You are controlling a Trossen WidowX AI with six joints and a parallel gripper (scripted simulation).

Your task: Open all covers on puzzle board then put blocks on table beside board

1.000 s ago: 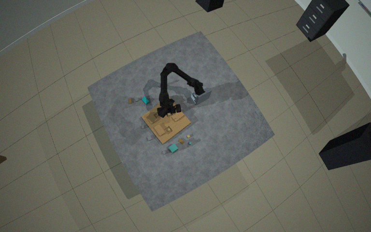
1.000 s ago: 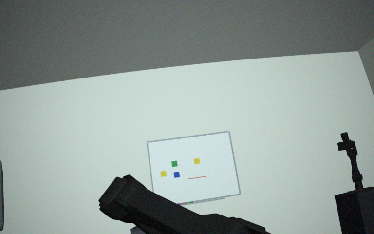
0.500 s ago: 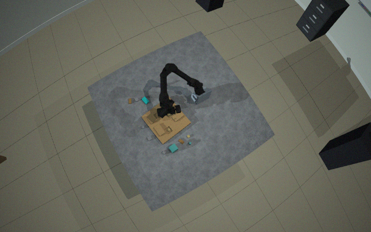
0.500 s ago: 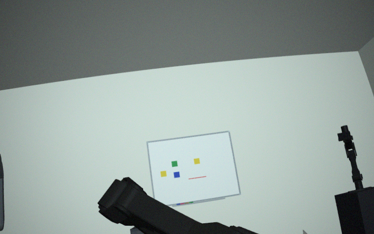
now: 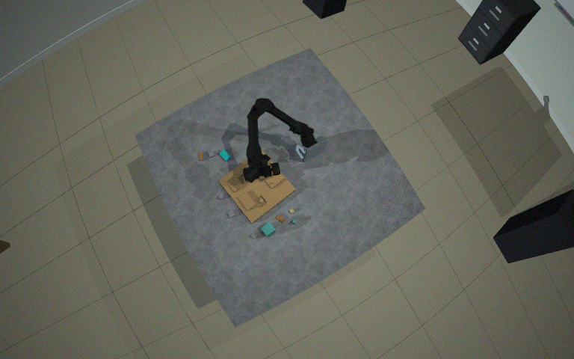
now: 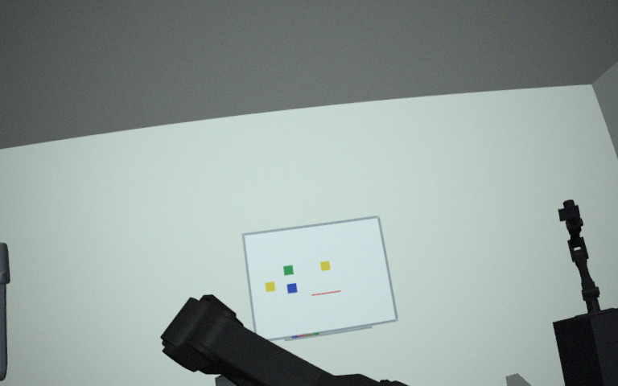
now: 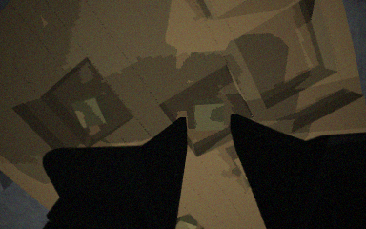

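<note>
Now: the tan puzzle board 5 cm ahead of my gripper tip and 1 cm below it. Also, from my gripper tip: tiny teal cube 1 cm behind, 30 cm to the left, 1 cm below; purple block 11 cm behind, 26 cm to the right, 1 cm below; orange block 4 cm ahead, 24 cm to the left, 2 cm below.
</note>
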